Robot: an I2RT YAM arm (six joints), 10 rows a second.
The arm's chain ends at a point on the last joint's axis. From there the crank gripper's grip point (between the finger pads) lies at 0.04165 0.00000 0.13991 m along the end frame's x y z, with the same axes.
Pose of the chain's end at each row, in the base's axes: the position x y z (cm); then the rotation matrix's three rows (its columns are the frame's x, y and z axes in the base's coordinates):
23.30 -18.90 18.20; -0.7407 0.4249 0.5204; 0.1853 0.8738 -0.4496; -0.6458 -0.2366 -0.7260
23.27 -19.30 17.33; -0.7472 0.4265 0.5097; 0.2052 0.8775 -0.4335; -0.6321 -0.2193 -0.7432
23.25 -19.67 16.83; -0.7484 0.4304 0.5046; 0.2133 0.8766 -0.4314; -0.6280 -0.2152 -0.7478
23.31 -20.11 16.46; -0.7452 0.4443 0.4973; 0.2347 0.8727 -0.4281; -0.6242 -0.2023 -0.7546
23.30 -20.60 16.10; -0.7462 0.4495 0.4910; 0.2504 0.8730 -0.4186; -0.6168 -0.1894 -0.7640
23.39 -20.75 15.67; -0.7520 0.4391 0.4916; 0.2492 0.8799 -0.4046; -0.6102 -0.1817 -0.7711
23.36 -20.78 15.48; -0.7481 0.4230 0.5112; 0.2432 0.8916 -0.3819; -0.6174 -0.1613 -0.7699
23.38 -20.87 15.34; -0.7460 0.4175 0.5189; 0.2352 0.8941 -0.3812; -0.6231 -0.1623 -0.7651
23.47 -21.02 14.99; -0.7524 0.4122 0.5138; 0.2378 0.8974 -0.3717; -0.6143 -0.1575 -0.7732
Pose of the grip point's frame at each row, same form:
27.50 -24.42 5.35; -0.7407 0.4249 0.5204; 0.1853 0.8738 -0.4496; -0.6458 -0.2366 -0.7260
27.29 -24.51 4.30; -0.7472 0.4265 0.5097; 0.2052 0.8775 -0.4335; -0.6321 -0.2193 -0.7432
27.19 -24.82 3.75; -0.7484 0.4304 0.5046; 0.2133 0.8766 -0.4314; -0.6280 -0.2152 -0.7478
27.16 -25.12 3.30; -0.7452 0.4443 0.4973; 0.2347 0.8727 -0.4281; -0.6242 -0.2023 -0.7546
27.06 -25.41 2.84; -0.7462 0.4495 0.4910; 0.2504 0.8730 -0.4186; -0.6168 -0.1894 -0.7640
27.14 -25.37 2.34; -0.7520 0.4391 0.4916; 0.2492 0.8799 -0.4046; -0.6102 -0.1817 -0.7711
27.40 -25.11 2.14; -0.7481 0.4230 0.5112; 0.2432 0.8916 -0.3819; -0.6174 -0.1613 -0.7699
27.53 -25.22 2.04; -0.7460 0.4175 0.5189; 0.2352 0.8941 -0.3812; -0.6231 -0.1623 -0.7651
27.52 -25.23 1.61; -0.7524 0.4122 0.5138; 0.2378 0.8974 -0.3717; -0.6143 -0.1575 -0.7732

